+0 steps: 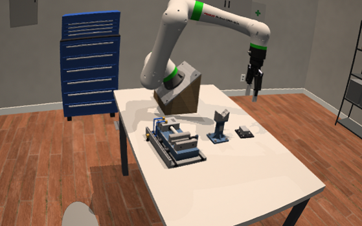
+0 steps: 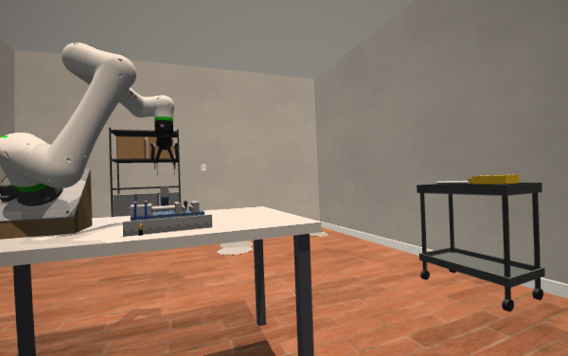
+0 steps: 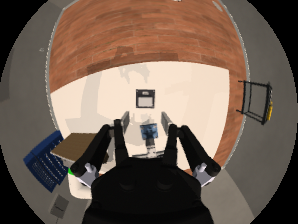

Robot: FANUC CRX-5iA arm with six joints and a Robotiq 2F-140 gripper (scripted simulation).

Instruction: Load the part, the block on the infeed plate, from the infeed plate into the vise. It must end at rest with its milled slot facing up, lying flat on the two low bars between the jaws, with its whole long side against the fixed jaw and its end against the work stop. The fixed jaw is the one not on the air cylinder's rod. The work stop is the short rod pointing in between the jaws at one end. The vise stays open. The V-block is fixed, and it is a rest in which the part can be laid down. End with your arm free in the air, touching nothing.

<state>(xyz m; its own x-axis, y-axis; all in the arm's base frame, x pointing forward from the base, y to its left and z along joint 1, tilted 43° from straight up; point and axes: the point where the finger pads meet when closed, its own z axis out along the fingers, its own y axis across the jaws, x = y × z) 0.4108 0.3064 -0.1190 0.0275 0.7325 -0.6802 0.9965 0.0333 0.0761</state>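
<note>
My hand is 230 mm above the part. The rest, counted from my hand: dark infeed plate (10 mm to the left, 240 mm below).
</note>
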